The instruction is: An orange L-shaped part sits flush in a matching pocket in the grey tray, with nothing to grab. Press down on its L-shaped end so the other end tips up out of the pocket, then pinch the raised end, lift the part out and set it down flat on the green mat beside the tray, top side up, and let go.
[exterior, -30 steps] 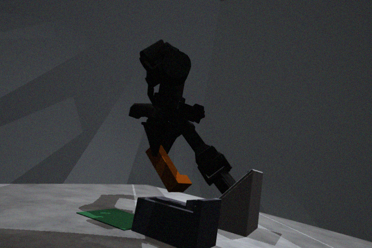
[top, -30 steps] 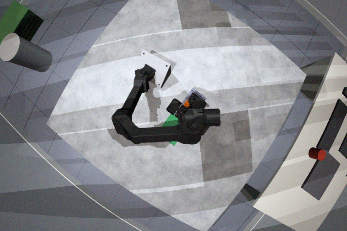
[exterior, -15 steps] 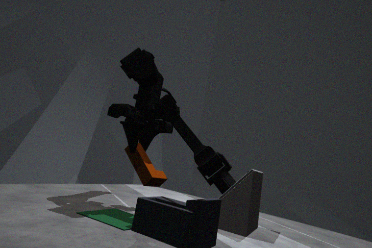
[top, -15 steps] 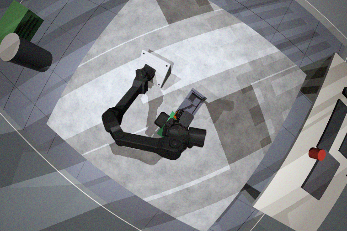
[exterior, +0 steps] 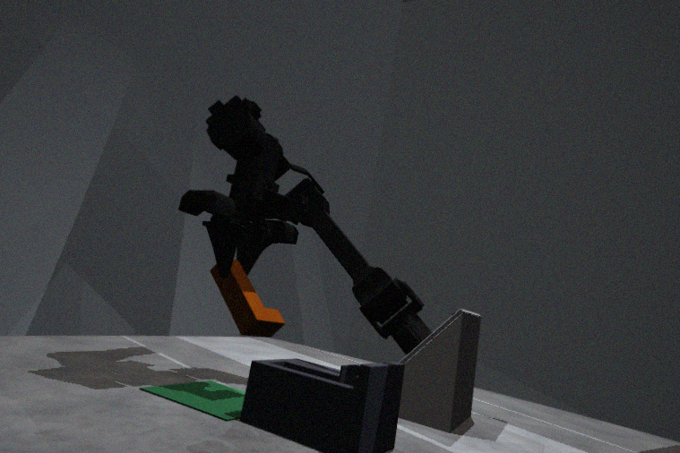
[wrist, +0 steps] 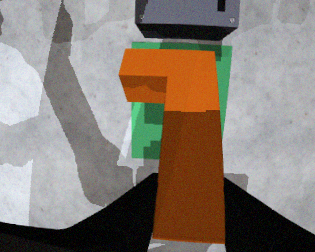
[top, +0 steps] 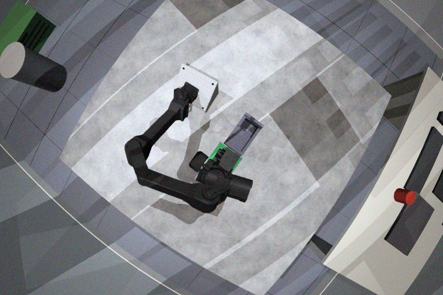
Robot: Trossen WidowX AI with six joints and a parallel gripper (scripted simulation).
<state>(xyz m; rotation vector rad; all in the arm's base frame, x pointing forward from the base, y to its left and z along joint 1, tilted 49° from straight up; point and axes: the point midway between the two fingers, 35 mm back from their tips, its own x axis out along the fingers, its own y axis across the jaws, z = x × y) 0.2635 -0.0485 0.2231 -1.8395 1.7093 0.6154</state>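
The green mat lies 20 mm to the left of my gripper tip and 170 mm below it. The rest, counted from my gripper tip: orange L-shaped part 10 mm behind, 30 mm to the left, 30 mm below.
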